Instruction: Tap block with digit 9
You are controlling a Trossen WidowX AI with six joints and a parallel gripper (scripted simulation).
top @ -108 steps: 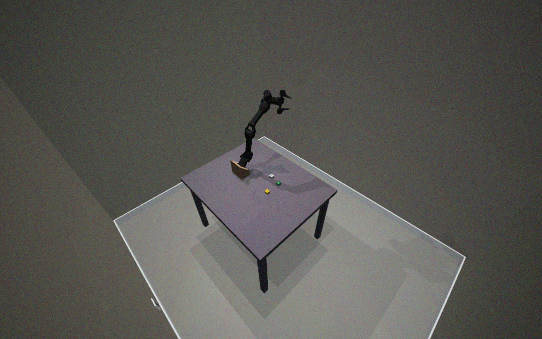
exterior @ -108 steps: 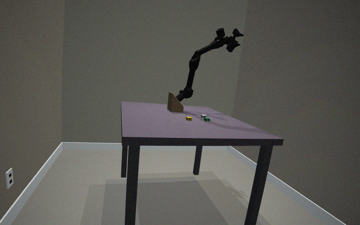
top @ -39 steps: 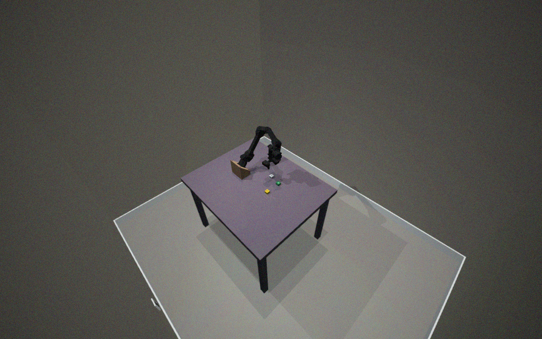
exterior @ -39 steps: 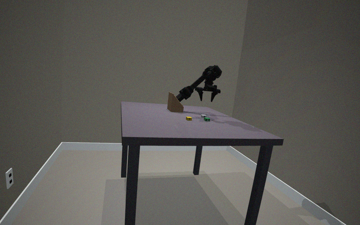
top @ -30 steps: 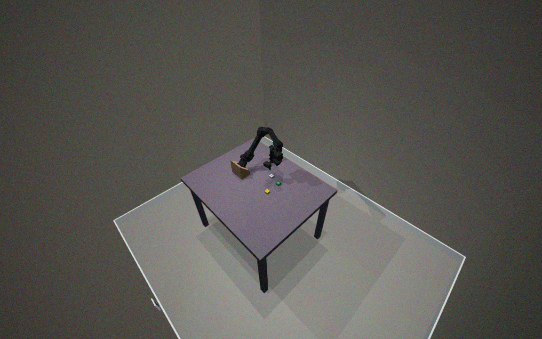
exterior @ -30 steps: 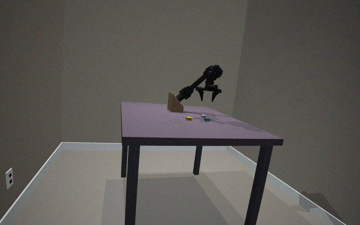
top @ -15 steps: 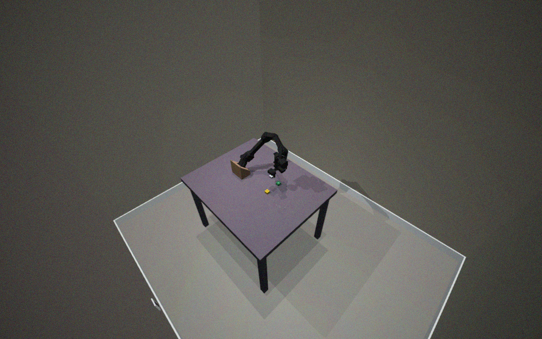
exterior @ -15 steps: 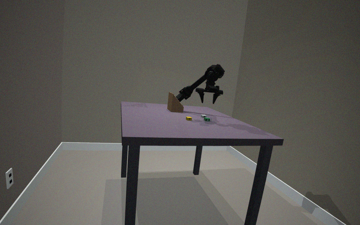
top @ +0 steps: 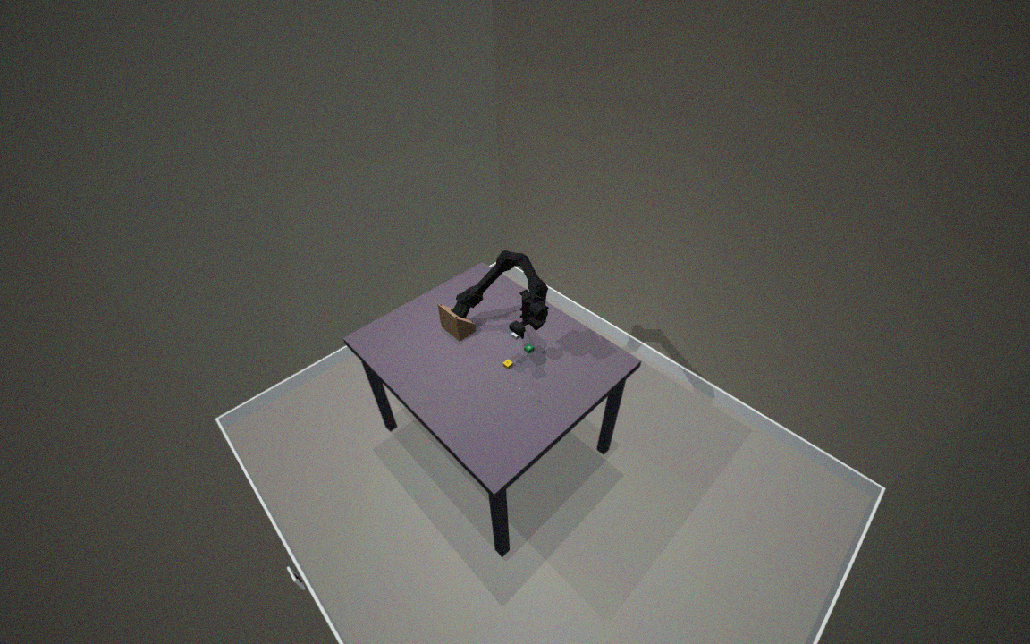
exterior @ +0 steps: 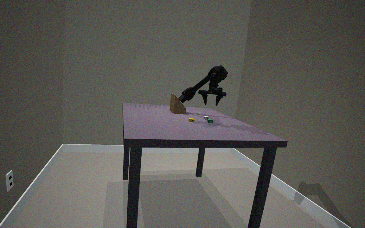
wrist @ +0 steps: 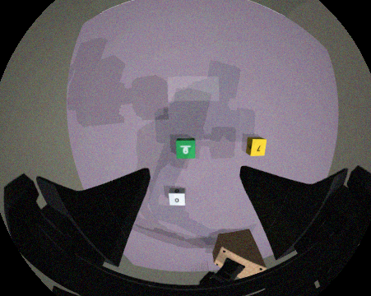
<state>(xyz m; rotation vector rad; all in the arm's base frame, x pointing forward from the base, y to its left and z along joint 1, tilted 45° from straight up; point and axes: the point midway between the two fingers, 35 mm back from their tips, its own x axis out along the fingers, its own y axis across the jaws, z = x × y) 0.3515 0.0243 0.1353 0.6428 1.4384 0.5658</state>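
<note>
Now: gripper tip 1 cm past the green block, 1 cm to the right of it and 11 cm above it. The rest, counted from my gripper tip: yellow block (1 cm behind, 13 cm to the right, 11 cm below); then white block (11 cm behind, 4 cm to the left, 11 cm below).
</note>
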